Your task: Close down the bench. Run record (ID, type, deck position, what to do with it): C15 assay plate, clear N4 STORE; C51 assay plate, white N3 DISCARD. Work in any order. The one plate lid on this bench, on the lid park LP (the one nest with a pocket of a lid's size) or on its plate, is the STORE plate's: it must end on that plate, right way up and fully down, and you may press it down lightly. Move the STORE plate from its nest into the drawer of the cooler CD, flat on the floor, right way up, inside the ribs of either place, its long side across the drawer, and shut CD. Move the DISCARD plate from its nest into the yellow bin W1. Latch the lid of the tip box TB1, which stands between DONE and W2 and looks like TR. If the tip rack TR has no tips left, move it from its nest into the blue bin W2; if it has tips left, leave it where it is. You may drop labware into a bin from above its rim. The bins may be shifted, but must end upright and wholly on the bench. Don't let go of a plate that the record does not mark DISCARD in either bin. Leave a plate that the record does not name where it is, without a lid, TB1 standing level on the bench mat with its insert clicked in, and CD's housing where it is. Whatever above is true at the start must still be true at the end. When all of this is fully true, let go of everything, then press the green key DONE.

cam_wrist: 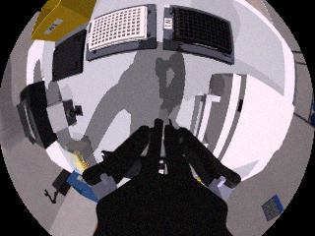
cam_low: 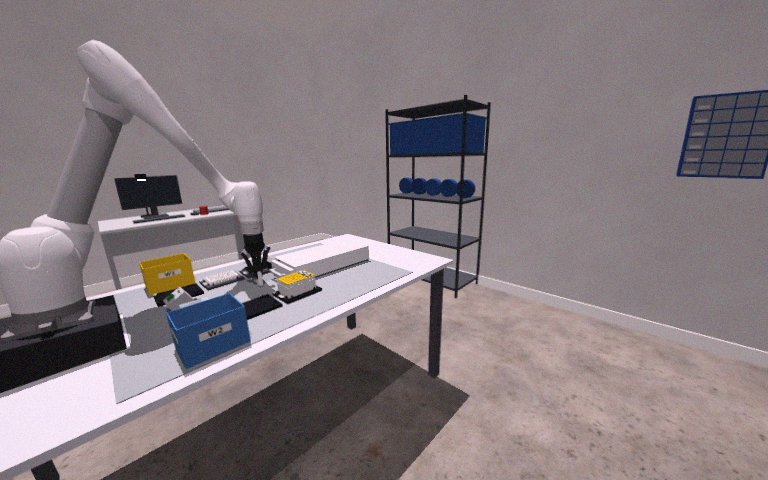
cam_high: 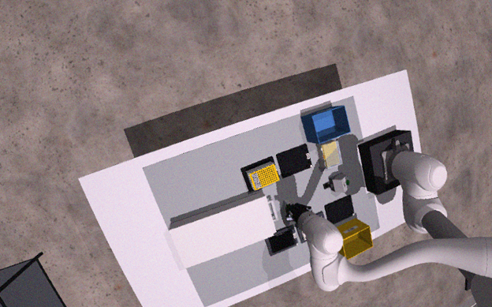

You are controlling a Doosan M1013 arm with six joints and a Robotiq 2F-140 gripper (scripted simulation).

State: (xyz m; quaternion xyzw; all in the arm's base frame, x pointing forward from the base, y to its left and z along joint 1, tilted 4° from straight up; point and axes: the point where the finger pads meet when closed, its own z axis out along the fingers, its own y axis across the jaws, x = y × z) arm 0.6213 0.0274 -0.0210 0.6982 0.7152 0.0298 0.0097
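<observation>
My gripper is now 110 mm past the white plate, 190 mm to the right of it and 20 mm above it. From my hand the other things lie so: green key DONE 330 mm behind, 10 mm to the right, 30 mm above; dark gridded plate 70 mm ahead, 190 mm to the left, 20 mm below; tip rack TR 80 mm ahead, 190 mm to the right, 20 mm above.
</observation>
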